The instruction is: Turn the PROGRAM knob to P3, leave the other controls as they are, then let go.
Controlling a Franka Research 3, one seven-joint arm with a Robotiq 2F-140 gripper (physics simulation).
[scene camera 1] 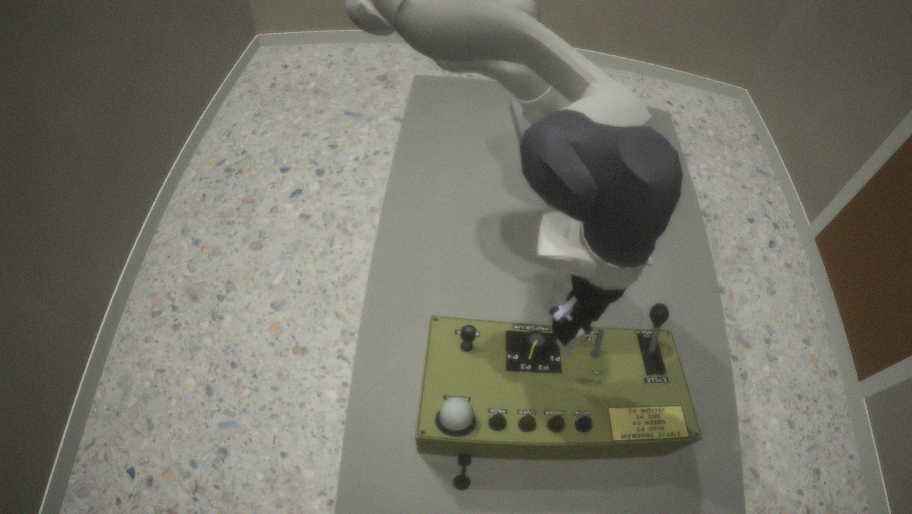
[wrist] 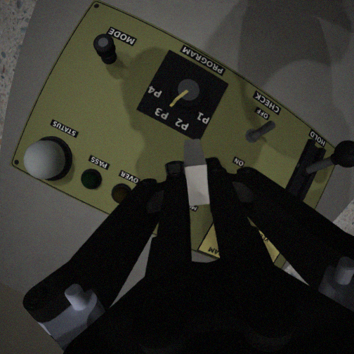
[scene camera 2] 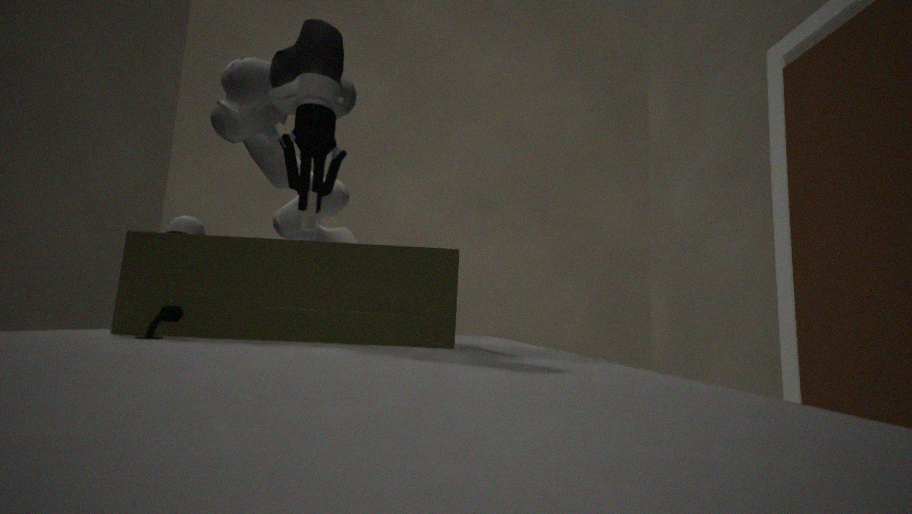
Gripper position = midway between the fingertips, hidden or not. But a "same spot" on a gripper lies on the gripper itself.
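My gripper is visible in scene camera 1, in the wrist view and in scene camera 2 (pixel 307 229). On the gripper, (wrist: pixel 64 303) and (scene camera 1: pixel 558 308) are the same spot.
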